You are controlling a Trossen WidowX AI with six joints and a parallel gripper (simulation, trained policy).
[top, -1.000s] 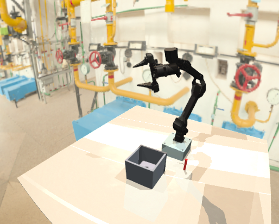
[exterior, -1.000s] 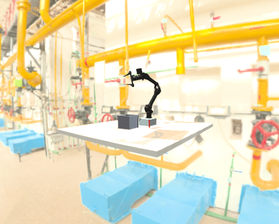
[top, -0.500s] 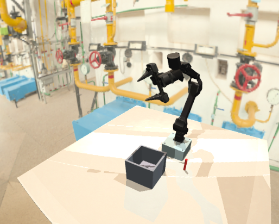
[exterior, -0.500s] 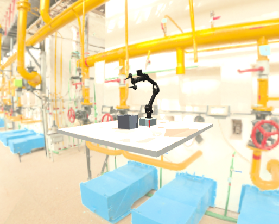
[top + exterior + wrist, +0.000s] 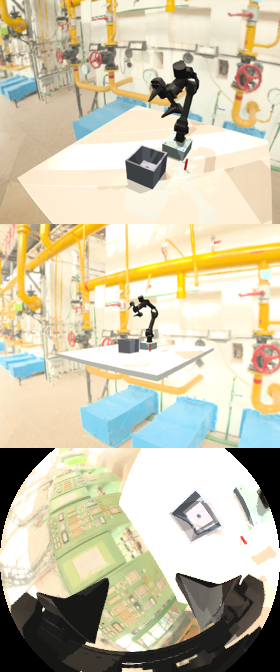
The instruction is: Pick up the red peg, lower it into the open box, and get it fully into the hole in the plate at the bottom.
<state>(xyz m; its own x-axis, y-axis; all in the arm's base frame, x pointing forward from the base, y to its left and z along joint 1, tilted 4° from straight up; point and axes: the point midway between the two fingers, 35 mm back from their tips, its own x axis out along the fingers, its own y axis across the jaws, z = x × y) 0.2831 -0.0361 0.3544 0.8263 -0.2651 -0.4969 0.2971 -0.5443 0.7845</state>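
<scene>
My gripper tip is now 15 cm past the red peg, 14 cm to the right of it and 37 cm above it. From my gripper tip the other things lie so: plate 1 cm behind, 4 cm to the right, 37 cm below.
</scene>
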